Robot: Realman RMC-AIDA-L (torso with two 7-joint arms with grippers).
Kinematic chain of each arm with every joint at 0, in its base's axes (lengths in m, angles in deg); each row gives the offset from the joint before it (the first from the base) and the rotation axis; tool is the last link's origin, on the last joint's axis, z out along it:
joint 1: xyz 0 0 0.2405 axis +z
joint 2: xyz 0 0 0 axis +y
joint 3: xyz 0 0 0.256 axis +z
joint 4: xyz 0 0 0 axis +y
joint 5: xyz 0 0 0.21 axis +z
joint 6: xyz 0 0 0 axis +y
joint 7: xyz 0 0 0.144 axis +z
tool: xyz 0 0 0
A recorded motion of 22 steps. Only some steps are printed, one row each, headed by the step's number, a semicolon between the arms.
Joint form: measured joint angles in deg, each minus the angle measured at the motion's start. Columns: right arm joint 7, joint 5, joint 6, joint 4, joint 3, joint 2, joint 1; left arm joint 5, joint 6, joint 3, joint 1, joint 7, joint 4, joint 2.
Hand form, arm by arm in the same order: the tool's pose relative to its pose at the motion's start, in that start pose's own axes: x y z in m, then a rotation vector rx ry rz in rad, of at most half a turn. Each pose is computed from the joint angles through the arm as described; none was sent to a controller.
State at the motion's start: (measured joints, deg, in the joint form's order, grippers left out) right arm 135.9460 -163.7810 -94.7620 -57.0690 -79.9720 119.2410 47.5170; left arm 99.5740 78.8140 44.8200 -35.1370 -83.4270 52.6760 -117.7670
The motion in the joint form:
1: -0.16 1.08 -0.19 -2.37 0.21 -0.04 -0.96; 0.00 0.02 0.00 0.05 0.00 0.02 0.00
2: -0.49 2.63 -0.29 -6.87 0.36 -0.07 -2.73; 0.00 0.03 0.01 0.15 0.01 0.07 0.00
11: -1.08 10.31 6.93 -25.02 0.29 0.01 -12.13; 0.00 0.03 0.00 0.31 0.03 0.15 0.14
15: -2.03 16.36 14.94 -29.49 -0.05 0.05 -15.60; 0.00 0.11 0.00 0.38 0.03 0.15 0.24
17: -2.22 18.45 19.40 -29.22 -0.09 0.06 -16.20; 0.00 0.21 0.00 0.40 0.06 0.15 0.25
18: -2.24 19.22 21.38 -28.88 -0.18 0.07 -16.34; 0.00 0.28 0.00 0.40 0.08 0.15 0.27
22: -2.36 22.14 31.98 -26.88 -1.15 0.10 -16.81; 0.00 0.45 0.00 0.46 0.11 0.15 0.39
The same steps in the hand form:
1: -0.0009 0.0007 -0.0043 0.0020 -0.0344 -0.0012; -0.0002 0.0000 -0.0003 0.0002 -0.0003 -0.0003
2: -0.0024 0.0014 -0.0128 0.0175 -0.0940 -0.0084; -0.0006 0.0001 -0.0008 0.0011 -0.0009 -0.0004
11: -0.0066 0.0023 -0.0474 0.1470 -0.4156 -0.0101; -0.0009 -0.0007 -0.0024 0.0044 -0.0030 0.0011
15: -0.0161 0.0023 -0.0628 0.2015 -0.6079 -0.0100; -0.0011 -0.0010 -0.0032 0.0045 -0.0042 0.0016
17: -0.0217 -0.0013 -0.0664 0.2238 -0.6805 0.0061; -0.0011 -0.0008 -0.0034 0.0031 -0.0043 0.0020
18: -0.0244 -0.0031 -0.0675 0.2334 -0.7088 0.0142; -0.0011 -0.0007 -0.0035 0.0020 -0.0043 0.0026
22: -0.0372 -0.0136 -0.0734 0.2986 -0.8403 0.0556; -0.0011 -0.0009 -0.0043 0.0007 -0.0054 0.0039

